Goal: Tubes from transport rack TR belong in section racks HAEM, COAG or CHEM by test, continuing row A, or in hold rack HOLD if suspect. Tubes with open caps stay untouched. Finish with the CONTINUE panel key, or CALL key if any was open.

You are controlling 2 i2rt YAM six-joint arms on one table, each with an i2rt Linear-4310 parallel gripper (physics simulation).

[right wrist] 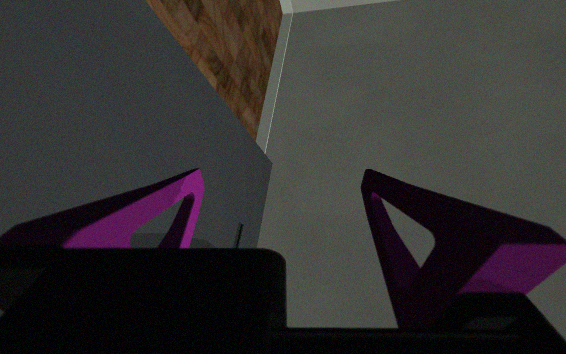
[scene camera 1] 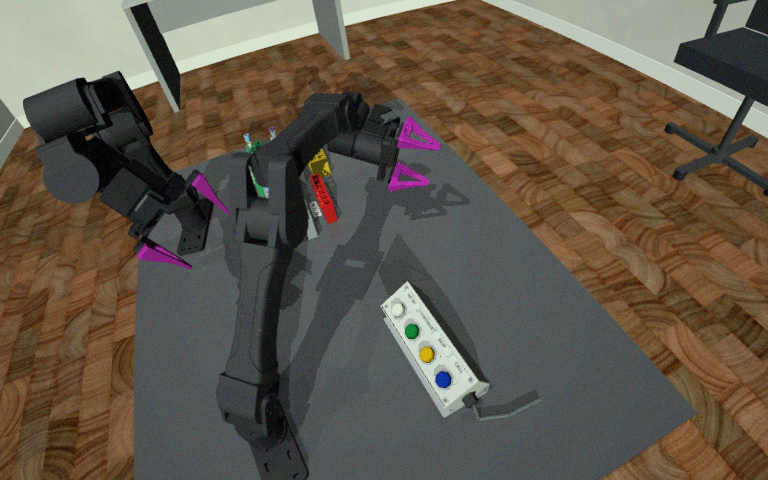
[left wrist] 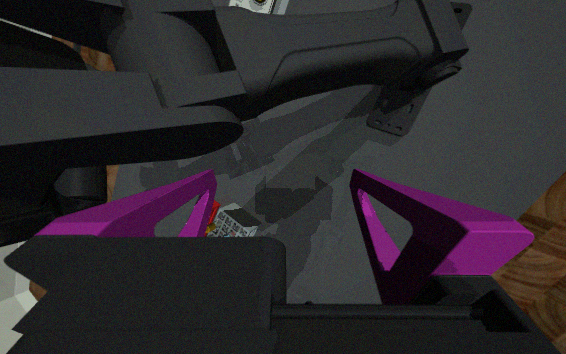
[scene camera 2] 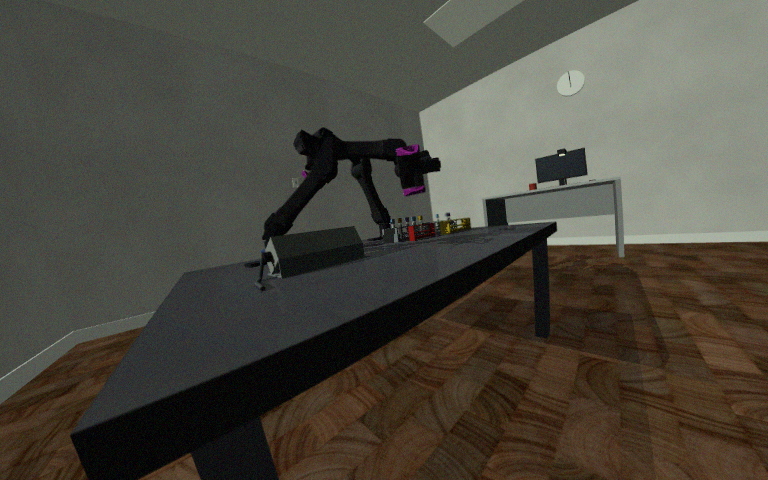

Note:
The left gripper (scene camera 1: pixel 211 240) is open, holding nothing. The right gripper (scene camera 1: pixel 434 165) is open, with nothing in its grasp. Also in view: a white button box (scene camera 1: pixel 452 379).
The left gripper also shows in the left wrist view (left wrist: pixel 283 176). The right gripper also shows in the right wrist view (right wrist: pixel 282 177) and in scene camera 2 (scene camera 2: pixel 417 171).

